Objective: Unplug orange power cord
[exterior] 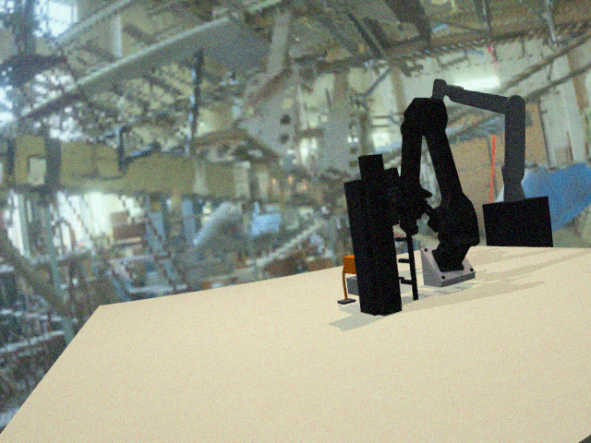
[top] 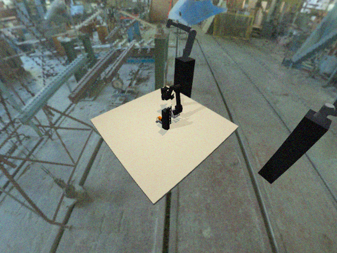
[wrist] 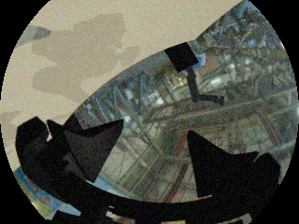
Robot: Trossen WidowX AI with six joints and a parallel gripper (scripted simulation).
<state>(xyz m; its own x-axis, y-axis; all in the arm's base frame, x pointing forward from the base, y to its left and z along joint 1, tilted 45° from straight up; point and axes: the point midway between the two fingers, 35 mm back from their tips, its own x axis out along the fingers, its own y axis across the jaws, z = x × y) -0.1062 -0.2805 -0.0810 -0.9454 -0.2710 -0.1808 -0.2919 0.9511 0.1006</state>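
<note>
The orange plug lies 38 cm ahead of my gripper tip, 31 cm to the left of it and 8 cm below it. From my gripper tip the other things lie so: tall black block (41 cm to the left, 37 cm ahead, 3 cm below).
</note>
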